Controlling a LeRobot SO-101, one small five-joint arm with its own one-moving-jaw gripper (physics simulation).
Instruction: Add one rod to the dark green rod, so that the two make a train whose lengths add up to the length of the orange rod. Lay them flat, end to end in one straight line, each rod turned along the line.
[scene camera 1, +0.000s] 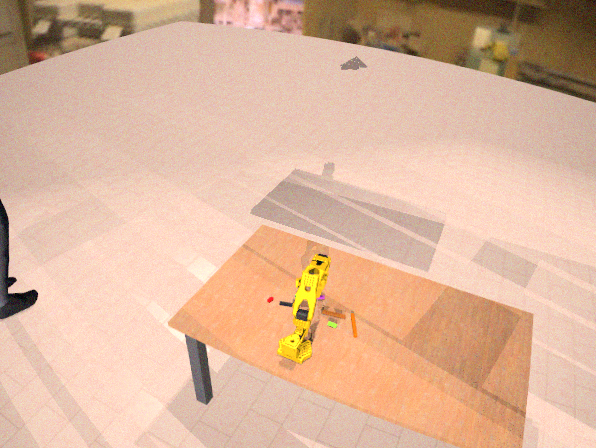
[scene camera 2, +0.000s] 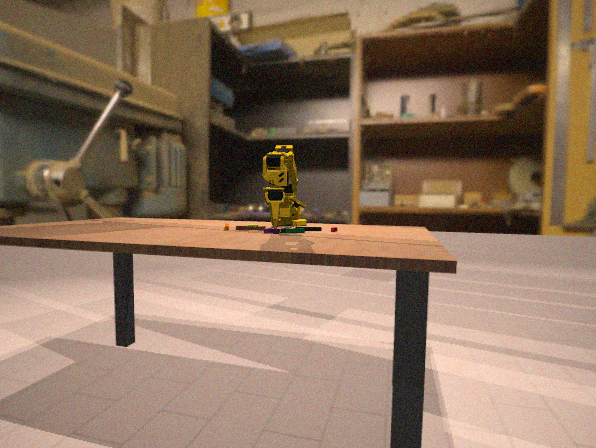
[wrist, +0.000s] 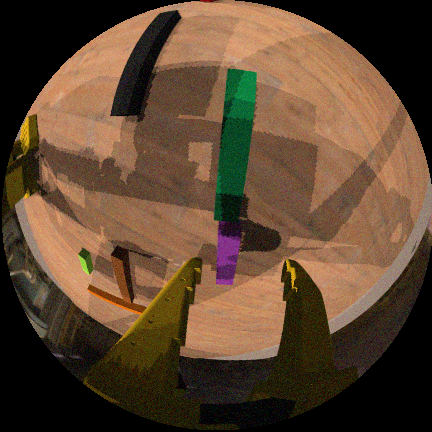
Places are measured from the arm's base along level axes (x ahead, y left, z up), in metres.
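Pixels of known places: hand, its tool point: (scene camera 1: 317, 296) (scene camera 2: 273, 224) (wrist: 201, 267); arm's base, origin of its link: (scene camera 1: 297, 345) (scene camera 2: 287, 225) (wrist: 32, 159).
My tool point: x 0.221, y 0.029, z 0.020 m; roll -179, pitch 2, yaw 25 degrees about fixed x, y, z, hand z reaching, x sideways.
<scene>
Ahead of a thing's pixels: the offset from my tool point to its middle. Level surfaces: height alone.
The dark green rod @(0.015 m down, 0.013 m back, 0.048 m left) (wrist: 235, 145) (scene camera 2: 293, 230) lies flat; the arm hides it in scene camera 1. A purple rod @(0.015 m down, 0.013 m ahead, 0.000 m left) (wrist: 228, 257) (scene camera 2: 271, 231) (scene camera 1: 321, 298) lies flat at its near end in the wrist view. Their ends appear to meet, and the two lie nearly in one straight line. The orange rod @(0.015 m down, 0.056 m back, 0.159 m right) (wrist: 117, 300) (scene camera 1: 354, 325) (scene camera 2: 226, 227) lies apart, beyond the brown rod from the arm in scene camera 1. My gripper (wrist: 242, 260) is open and empty, low over the purple rod's area. The purple rod shows between the jaw tips but is not pressed by them.
A black rod @(0.015 m down, 0.071 m back, 0.075 m left) (wrist: 142, 67) (scene camera 1: 286, 304) (scene camera 2: 314, 229) lies beside the green one. A brown rod @(0.015 m down, 0.040 m back, 0.080 m right) (wrist: 122, 275) (scene camera 1: 334, 314) and a lime rod @(0.015 m down, 0.088 m back, 0.094 m right) (wrist: 85, 261) (scene camera 1: 332, 325) lie near the orange rod. A red block @(0.015 m down, 0.082 m back, 0.143 m left) (scene camera 1: 270, 300) (scene camera 2: 334, 229) lies past the black rod on the table @(0.020 m down) (scene camera 1: 400, 360).
</scene>
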